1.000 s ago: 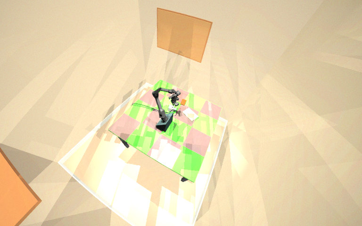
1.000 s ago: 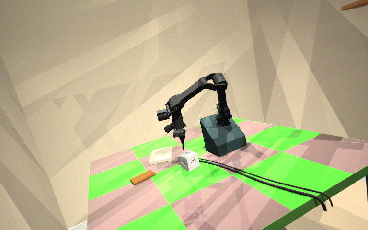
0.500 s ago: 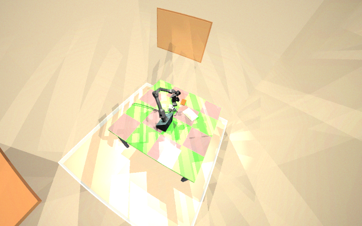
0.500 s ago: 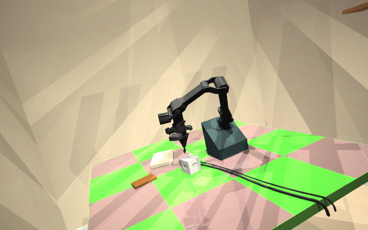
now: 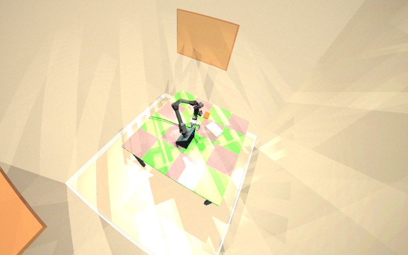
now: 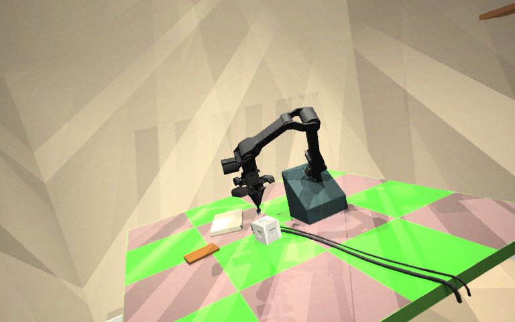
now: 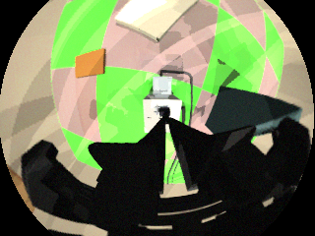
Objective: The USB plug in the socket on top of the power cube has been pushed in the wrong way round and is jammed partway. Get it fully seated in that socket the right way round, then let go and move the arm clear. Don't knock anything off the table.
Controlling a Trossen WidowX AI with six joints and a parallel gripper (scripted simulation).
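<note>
Now: the USB plug 20 mm below my gripper tip. Also, from my gripper tip: white flat slab: 80 mm ahead, 280 mm to the right, 120 mm below; orange flat block: 250 mm ahead, 70 mm to the right, 130 mm below.
</note>
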